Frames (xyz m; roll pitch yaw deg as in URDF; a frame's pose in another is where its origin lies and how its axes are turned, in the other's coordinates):
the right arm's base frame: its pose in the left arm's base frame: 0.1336 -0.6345 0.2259 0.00 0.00 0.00
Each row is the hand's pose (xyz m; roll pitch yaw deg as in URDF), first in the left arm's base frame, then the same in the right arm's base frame.
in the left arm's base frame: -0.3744 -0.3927 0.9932 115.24 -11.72 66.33
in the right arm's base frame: -0.5080 0.2418 0.7673 115.24 -11.72 66.33
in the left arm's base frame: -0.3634 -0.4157 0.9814 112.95 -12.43 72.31
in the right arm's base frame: -0.4970 0.2188 0.7555 112.95 -12.43 72.31
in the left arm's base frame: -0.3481 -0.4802 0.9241 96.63 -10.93 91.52
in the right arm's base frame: -0.4817 0.1543 0.6982 96.63 -10.93 91.52
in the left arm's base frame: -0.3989 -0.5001 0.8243 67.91 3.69 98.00
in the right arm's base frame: -0.5325 0.1344 0.5984 67.91 3.69 98.00
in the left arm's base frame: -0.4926 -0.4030 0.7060 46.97 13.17 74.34
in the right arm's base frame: -0.6262 0.2315 0.4801 46.97 13.17 74.34
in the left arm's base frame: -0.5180 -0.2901 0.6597 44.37 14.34 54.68
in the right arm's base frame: -0.6516 0.3444 0.4338 44.37 14.34 54.68
